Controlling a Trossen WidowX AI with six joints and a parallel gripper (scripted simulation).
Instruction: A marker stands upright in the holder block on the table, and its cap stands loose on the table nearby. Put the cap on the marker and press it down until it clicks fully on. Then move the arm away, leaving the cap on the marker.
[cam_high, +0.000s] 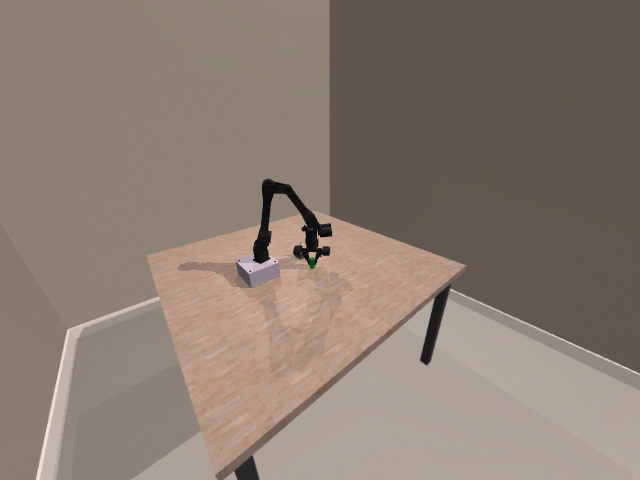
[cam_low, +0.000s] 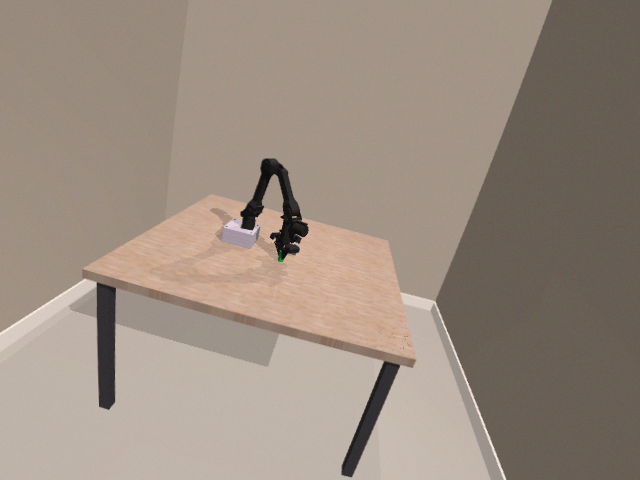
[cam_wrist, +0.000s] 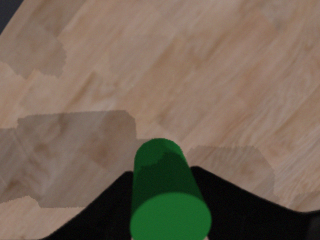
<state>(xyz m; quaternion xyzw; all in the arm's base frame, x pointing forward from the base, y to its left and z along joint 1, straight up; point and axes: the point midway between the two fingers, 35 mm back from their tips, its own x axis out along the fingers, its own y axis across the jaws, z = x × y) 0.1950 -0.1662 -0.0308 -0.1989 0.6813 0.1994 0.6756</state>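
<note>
The holder block is 13 cm to the left of my gripper tip and 6 cm ahead of it. From my gripper tip the other things lie so: marker cap (1 cm above).
</note>
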